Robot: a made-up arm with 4 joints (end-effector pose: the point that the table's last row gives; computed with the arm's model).
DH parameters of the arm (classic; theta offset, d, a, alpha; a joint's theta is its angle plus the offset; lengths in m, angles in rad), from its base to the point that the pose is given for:
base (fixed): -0.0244 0 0.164 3.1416
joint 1: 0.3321 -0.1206 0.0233 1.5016
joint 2: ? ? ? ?
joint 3: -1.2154 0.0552 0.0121 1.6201
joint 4: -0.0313 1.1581 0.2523 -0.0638
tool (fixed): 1.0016 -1.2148 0 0
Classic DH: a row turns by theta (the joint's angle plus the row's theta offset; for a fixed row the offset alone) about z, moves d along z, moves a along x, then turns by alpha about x.
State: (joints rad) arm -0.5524 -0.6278 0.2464 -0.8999
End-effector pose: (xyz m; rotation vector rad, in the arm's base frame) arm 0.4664 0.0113 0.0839 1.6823 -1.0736 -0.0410
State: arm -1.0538 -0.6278 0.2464 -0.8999
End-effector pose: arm 0.4219 0.1548 0.0839 1.9063 -0.6260 0.2811
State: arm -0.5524 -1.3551 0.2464 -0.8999
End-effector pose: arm 0.4211 0.0159 0.2772 1.9013 -1.5721 0.5639
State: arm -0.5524 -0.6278 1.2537 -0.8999
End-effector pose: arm 0.4338 0.1216 0.0669 1.4662 -0.2973 0.7638
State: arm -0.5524 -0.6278 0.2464 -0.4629
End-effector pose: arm 0.4888 -0.0608 0.1699 1.3973 -1.4236 0.2138
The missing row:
joint 2: 0.0223 0.0064 0.093 1.5584
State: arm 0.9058 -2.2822 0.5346 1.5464
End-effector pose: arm 0.0370 0.3119 0.0822 2.1811 0.7362 -1.2337
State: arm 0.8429 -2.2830 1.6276 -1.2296
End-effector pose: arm 0.2906 -0.0959 0.3084 -0.2501 -1.1194 0.5023
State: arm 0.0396 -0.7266 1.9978 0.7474
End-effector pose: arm 0.3487 0.1792 0.3825 0.7273 -1.1285 2.1688
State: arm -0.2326 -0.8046 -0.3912 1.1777
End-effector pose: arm 0.0790 -0.1537 0.4074 -0.9068 -2.2094 0.1923
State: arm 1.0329 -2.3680 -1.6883 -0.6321
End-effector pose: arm 0.1046 -0.1884 0.2010 -0.4034 1.7967 -0.3472
